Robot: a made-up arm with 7 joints. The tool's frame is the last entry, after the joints.
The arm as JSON. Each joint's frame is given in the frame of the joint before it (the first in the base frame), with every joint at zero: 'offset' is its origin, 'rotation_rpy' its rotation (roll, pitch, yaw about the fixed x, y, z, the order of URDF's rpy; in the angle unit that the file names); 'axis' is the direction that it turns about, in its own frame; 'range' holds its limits. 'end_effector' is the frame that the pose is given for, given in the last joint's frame.
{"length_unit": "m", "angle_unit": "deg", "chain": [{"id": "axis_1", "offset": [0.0, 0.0, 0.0], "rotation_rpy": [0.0, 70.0, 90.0], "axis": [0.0, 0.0, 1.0], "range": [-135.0, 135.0]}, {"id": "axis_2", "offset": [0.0, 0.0, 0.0], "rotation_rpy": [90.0, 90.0, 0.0], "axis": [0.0, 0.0, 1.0], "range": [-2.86, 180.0]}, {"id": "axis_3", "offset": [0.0, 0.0, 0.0], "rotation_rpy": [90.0, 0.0, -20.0], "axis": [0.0, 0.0, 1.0], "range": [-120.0, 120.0]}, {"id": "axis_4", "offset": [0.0, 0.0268, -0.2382], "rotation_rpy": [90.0, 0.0, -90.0], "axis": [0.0, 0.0, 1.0], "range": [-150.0, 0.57]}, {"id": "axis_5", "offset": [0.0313, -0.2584, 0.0], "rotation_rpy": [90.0, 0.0, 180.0], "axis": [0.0, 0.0, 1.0], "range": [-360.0, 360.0]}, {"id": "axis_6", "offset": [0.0, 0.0, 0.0], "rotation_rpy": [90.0, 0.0, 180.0], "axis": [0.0, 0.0, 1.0], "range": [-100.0, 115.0]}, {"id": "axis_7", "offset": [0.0, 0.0, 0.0], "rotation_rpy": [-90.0, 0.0, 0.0], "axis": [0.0, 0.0, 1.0], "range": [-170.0, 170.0]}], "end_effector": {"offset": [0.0, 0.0, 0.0], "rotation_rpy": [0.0, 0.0, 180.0]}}
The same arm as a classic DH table. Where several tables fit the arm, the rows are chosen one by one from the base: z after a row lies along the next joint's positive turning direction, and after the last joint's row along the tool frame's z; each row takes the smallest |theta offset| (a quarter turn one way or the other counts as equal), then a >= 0, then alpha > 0; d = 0 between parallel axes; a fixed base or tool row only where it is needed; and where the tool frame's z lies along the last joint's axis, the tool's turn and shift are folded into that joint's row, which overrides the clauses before.
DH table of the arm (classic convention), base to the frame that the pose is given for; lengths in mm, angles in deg. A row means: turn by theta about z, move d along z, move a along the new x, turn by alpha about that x. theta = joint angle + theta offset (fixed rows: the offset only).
base (fixed): d 0; theta_offset 0; a 0; alpha -70
axis_1: d 0; theta_offset 90; a 0; alpha 90
axis_2: d 0; theta_offset 70; a 0; alpha -90
axis_3: d -238.2; theta_offset -90; a 26.8; alpha -90
axis_4: d 0; theta_offset 0; a -31.3; alpha 90
axis_5: d -258.4; theta_offset 0; a 0; alpha -90
axis_6: d 0; theta_offset 0; a 0; alpha 90
axis_7: d 0; theta_offset 0; a 0; alpha 0
Joint limits (deg, base to tool): -135..135 -2.86..180 -120..120 -150..0.57 -360..360 -100..115 -170..170

